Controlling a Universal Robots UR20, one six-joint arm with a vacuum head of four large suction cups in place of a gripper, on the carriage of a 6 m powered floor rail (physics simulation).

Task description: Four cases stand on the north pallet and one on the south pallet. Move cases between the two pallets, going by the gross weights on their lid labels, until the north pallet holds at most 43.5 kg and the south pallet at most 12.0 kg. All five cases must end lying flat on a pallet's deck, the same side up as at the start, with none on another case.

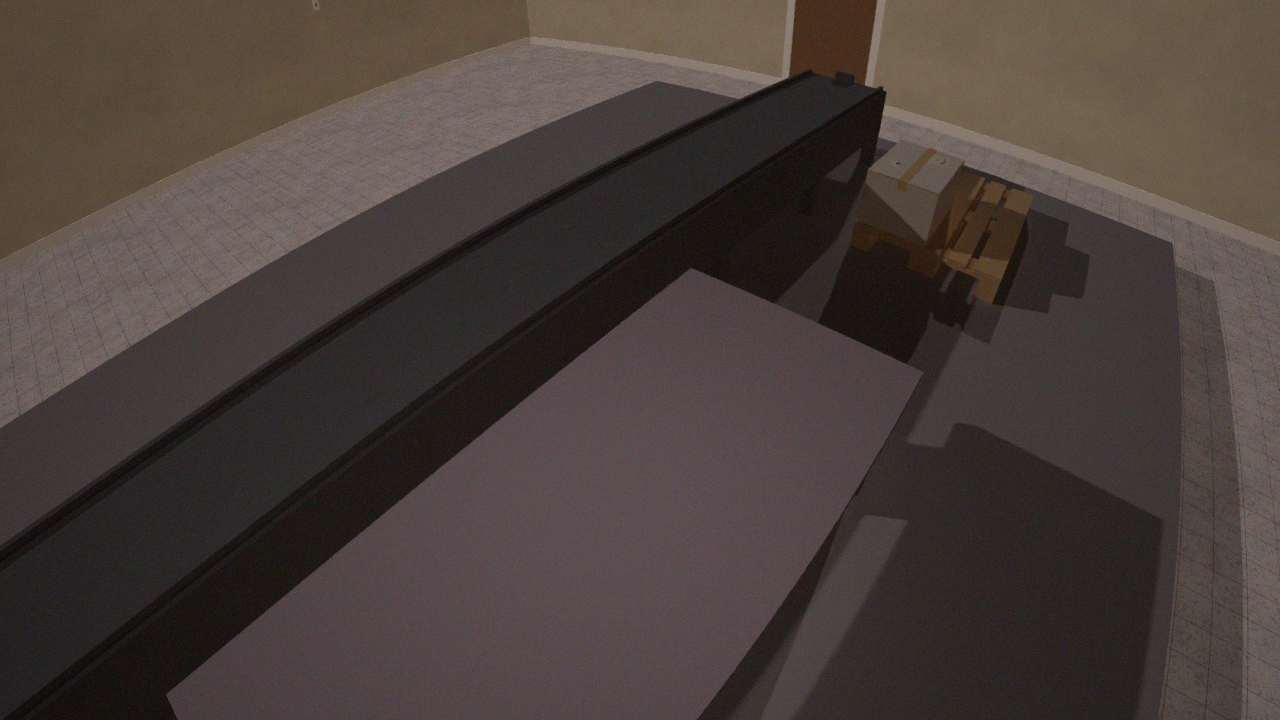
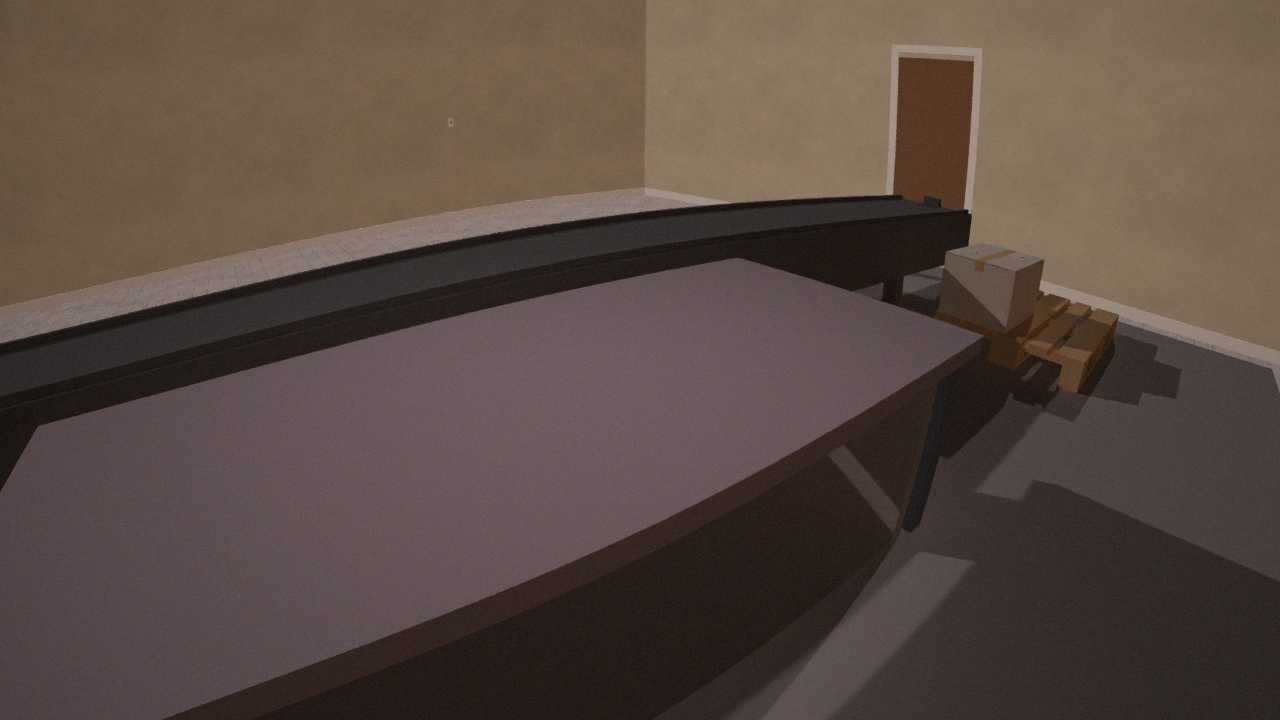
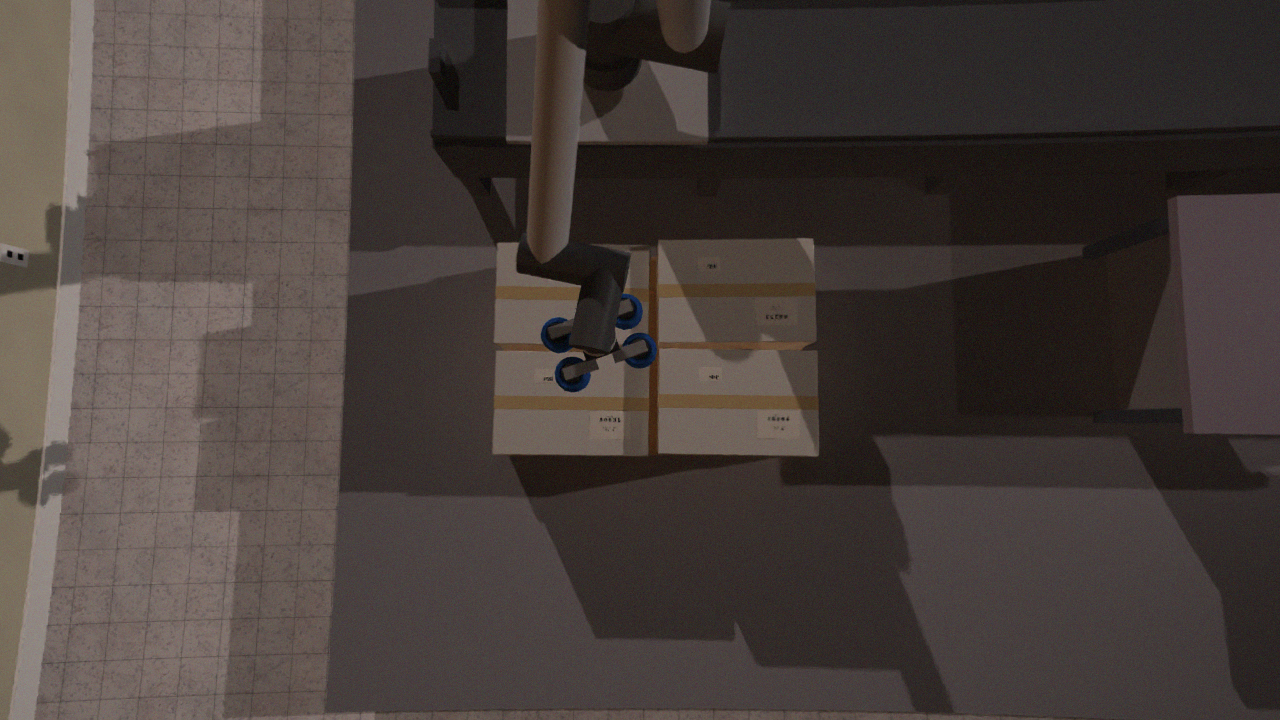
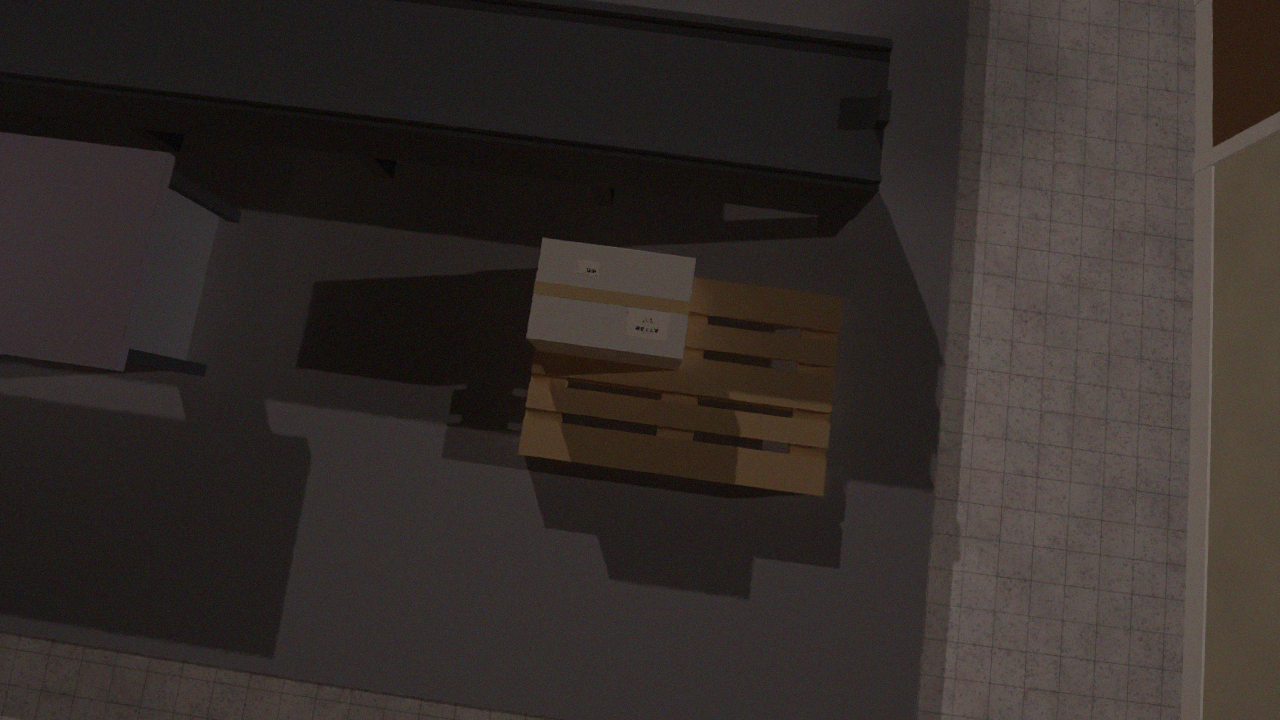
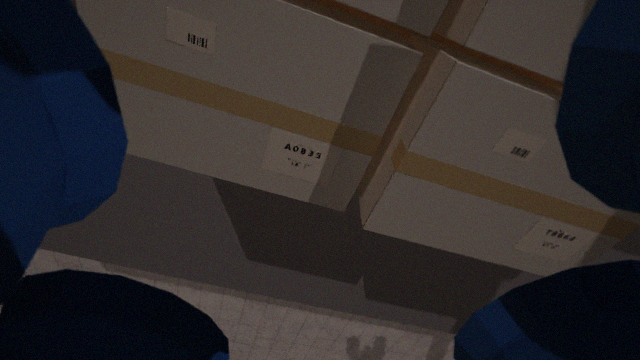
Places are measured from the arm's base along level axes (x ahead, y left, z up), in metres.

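Pixels of known places: hand at its tool point: (image 5: 337, 246).
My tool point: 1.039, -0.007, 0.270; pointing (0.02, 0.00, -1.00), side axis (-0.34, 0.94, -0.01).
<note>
For each thing: its top centre in the pictures, then the offset to it from my tool point, as dx, dy, dz. Level surfaces: height alone.
- front-left case at its top centre: (image 5: 240, 104) (image 3: 571, 403) +0.163, -0.127, -0.455
- front-right case at its top centre: (image 5: 526, 199) (image 3: 738, 401) +0.160, +0.471, -0.400
- rear-right case at its top centre: (image 3: 736, 290) -0.242, +0.469, -0.399
- rear-left case at its top centre: (image 3: 572, 293) -0.238, -0.127, -0.443
- pinkish table at its surface level: dz -0.310
My gripper (image 3: 599, 344), four blue suction cups, hangs above the two left cases of the north pallet (image 3: 653, 420) and holds nothing. The front-left case (image 3: 528, 434) (image 5: 250, 65) has a lid label reading A0835; its weight is too small to read. The front-right case (image 3: 716, 434) (image 5: 450, 200) has a blurred label. The rear-right case (image 3: 689, 313) (image 5: 530, 30) lies flat. The rear-left case (image 3: 519, 317) is partly hidden by the arm. One case (image 1: 904, 210) (image 2: 975, 291) (image 4: 572, 322) lies flat on the rear-left part of the south pallet (image 1: 1011, 214) (image 2: 1087, 349) (image 4: 626, 438), its label unreadable.
The dark floor rail (image 1: 537, 241) (image 2: 447, 268) (image 3: 939, 71) (image 4: 537, 89) runs behind both pallets. A pinkish table (image 1: 626, 447) (image 2: 537, 402) (image 3: 1235, 313) (image 4: 71, 250) stands between them. The arm (image 3: 554, 152) reaches from the rail over the north pallet.
</note>
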